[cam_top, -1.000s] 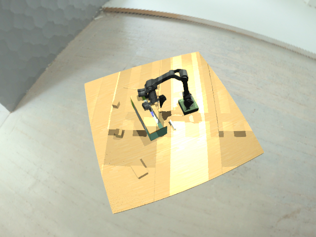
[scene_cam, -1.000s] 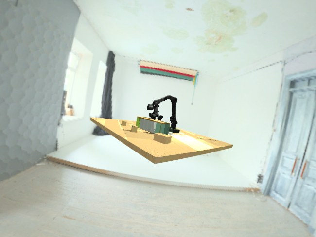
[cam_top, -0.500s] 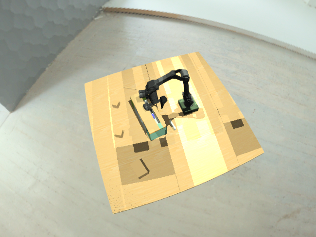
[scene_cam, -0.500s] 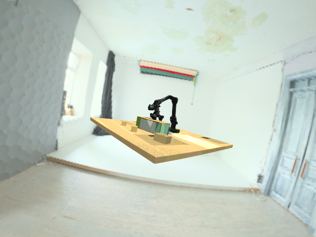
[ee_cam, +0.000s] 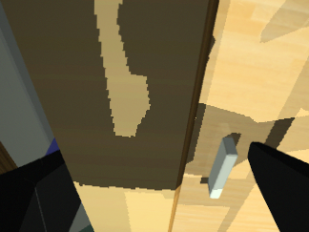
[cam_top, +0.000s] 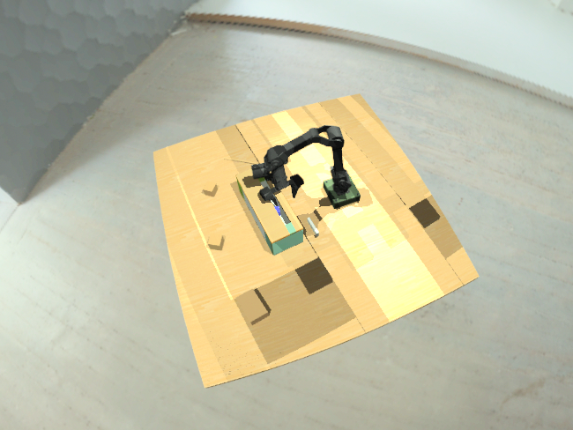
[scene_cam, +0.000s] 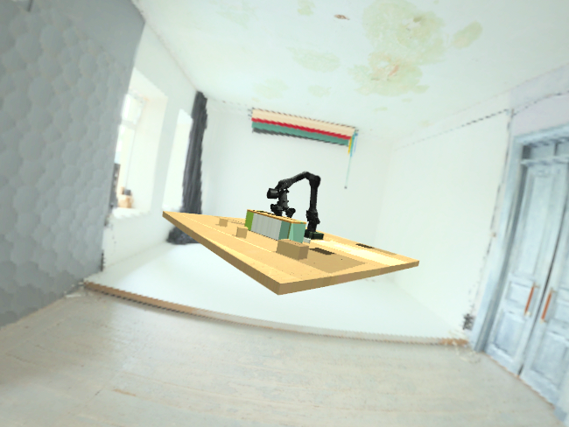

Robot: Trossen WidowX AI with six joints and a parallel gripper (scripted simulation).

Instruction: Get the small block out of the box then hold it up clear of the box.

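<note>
Now: gripper tip 40 mm short of the box, 20 mm to the left of it and 30 mm above it. The rest, counted from my gripper tip: blue block: 50 mm ahead, 30 mm to the left.
</note>
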